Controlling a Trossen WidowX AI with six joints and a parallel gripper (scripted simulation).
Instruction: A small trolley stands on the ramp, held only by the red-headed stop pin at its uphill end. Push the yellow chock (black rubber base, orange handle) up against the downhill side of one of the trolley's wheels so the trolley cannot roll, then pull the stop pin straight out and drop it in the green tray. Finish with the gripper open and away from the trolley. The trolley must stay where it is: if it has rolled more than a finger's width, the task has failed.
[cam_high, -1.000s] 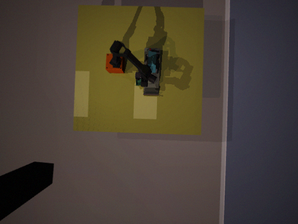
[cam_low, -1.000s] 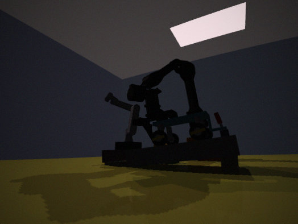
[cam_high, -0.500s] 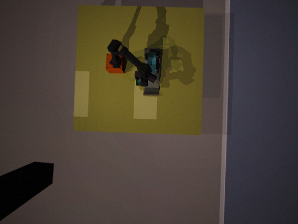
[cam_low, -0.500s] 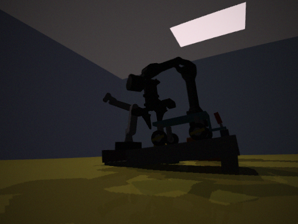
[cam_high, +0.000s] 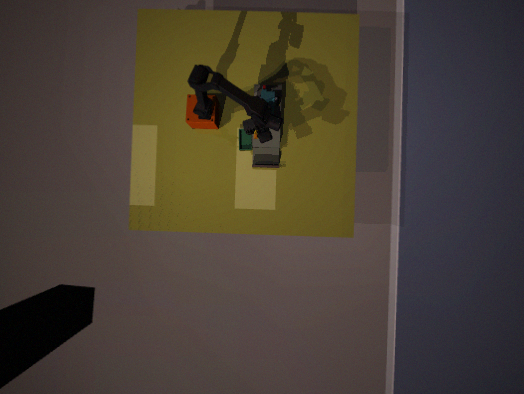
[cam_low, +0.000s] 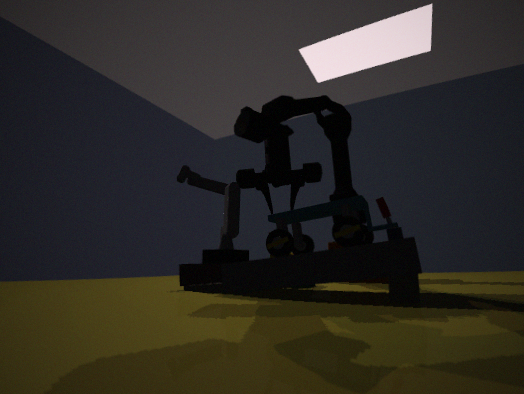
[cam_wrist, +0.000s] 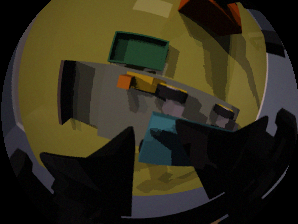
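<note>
My gripper tip is now 21 cm to the right of the red-headed stop pin and 3 cm above it. The rest, counted from my gripper tip: yellow chock 3 cm behind, 1 cm to the right, 8 cm below; trolley 2 cm ahead, 10 cm to the left, 5 cm below.
</note>
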